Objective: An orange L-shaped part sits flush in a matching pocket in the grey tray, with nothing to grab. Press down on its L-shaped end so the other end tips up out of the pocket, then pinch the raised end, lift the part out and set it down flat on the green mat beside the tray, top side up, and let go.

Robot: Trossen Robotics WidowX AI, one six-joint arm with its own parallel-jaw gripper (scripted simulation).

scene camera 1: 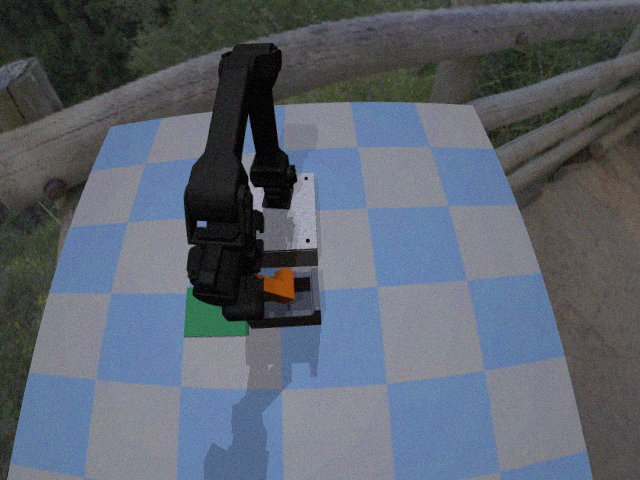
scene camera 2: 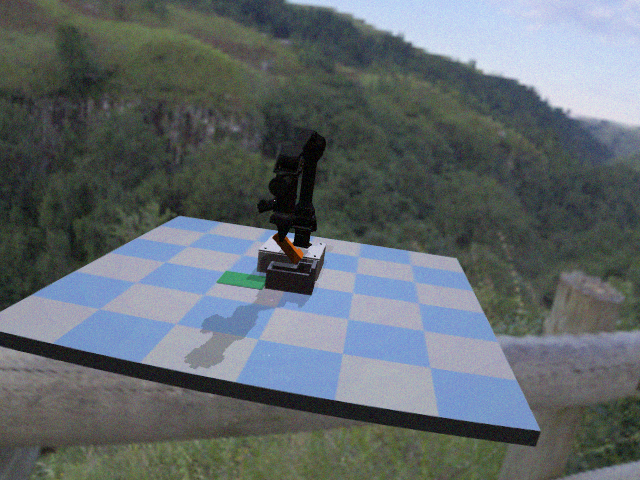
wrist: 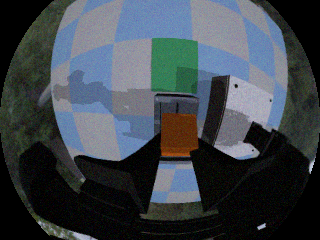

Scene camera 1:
gripper: 253,284
orange L-shaped part: 281,289, held by the gripper
green mat: 201,319
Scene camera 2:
gripper: 282,240
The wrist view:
gripper: 175,137
orange L-shaped part: 179,136
green mat: 174,61
